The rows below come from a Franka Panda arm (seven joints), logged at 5 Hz.
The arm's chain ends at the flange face. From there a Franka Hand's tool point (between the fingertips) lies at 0.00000 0.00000 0.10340 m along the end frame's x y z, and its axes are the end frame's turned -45 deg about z.
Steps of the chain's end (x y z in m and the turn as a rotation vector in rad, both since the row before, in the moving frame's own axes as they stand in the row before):
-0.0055, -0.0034, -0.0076, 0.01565, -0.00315, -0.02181
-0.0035, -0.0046, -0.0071, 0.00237, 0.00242, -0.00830
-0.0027, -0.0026, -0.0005, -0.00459, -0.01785, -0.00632
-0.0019, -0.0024, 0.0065, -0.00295, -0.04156, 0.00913
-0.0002, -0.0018, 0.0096, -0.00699, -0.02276, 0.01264
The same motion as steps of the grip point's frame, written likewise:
-0.0006, -0.0077, -0.0076, 0.01329, 0.00884, -0.02181
0.0011, -0.0057, -0.0071, -0.00004, 0.00339, -0.00830
-0.0017, -0.0047, -0.0005, 0.00938, -0.01587, -0.00632
-0.0029, -0.0059, 0.0064, 0.02730, -0.03147, 0.00913
-0.0010, -0.0026, 0.0096, 0.01115, -0.02104, 0.01264

